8 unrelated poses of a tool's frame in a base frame.
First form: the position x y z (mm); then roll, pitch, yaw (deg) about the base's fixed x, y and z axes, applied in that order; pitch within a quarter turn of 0, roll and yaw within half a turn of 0.
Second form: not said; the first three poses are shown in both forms.
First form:
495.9, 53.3, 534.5, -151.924, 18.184, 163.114
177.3, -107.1, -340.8, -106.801, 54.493, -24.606
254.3, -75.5, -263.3, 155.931, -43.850, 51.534
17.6, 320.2, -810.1, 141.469, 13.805, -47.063
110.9, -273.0, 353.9, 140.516, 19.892, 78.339
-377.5, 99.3, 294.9, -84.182, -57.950, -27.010
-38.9, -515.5, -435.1, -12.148, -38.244, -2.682
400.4, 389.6, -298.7, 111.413, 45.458, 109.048
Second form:
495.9, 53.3, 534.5, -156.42, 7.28, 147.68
177.3, -107.1, -340.8, 57.50, 10.64, -99.84
254.3, -75.5, -263.3, -50.24, 45.46, -159.85
17.6, 320.2, -810.1, 35.48, -35.68, 159.26
110.9, -273.0, 353.9, -76.63, 34.73, 152.01
-377.5, 99.3, 294.9, -59.33, 22.04, -86.67
-38.9, -515.5, -435.1, -12.64, -36.49, -17.26
400.4, 389.6, -298.7, -150.68, 74.78, -167.27

